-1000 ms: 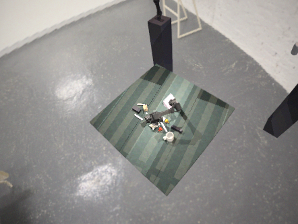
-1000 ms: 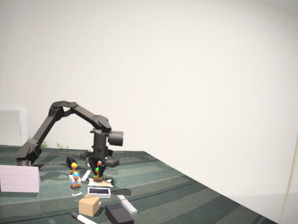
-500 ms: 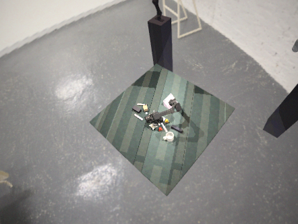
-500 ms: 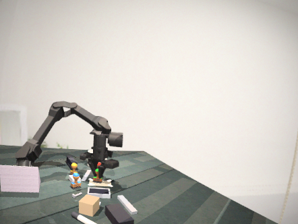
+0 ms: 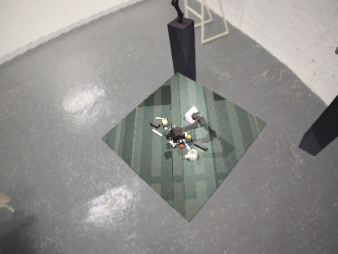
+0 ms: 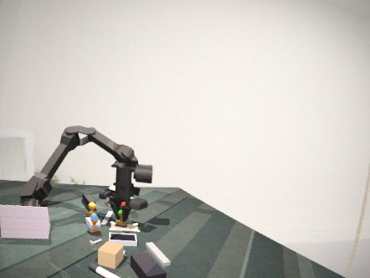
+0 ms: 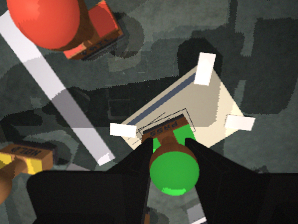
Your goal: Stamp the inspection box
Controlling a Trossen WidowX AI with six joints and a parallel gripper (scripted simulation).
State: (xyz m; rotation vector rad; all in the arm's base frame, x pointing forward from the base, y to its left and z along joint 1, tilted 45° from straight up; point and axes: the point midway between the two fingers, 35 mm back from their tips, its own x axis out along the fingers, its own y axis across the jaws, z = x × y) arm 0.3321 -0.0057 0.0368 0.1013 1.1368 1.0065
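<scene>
My gripper tip is now right at the pass stamp. The rest, counted from my gripper tip: red-knobbed stamp: 9 cm to the left, 3 cm ahead; then blue-knobbed stamp: 11 cm behind, 5 cm to the right; then cream card: 3 cm below, 1 cm to the right, 1 cm ahead.
</scene>
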